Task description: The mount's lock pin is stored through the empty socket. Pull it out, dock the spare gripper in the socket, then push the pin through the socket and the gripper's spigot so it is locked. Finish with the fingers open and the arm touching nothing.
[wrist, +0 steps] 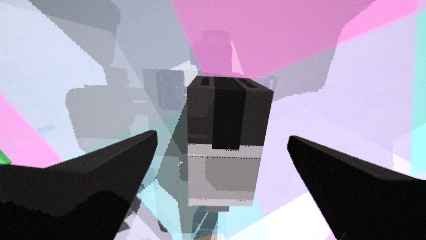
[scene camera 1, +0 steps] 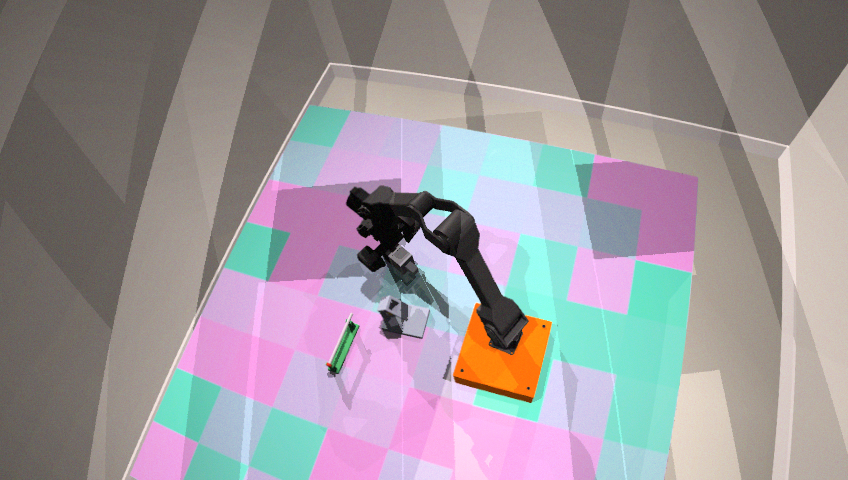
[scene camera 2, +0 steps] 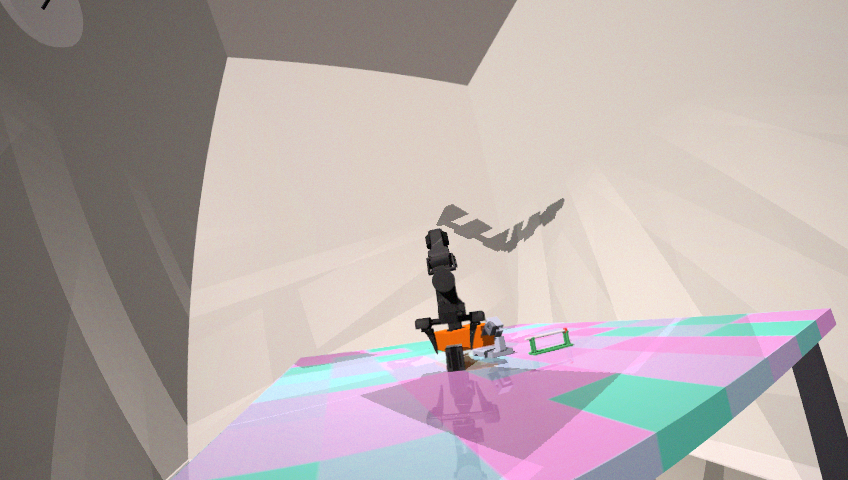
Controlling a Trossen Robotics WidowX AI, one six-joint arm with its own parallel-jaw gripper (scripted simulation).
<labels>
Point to a grey mount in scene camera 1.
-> At 398, 317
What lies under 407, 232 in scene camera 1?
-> The gripper.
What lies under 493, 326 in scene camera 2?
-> A grey mount.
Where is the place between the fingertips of the gripper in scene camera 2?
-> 454, 352
</labels>
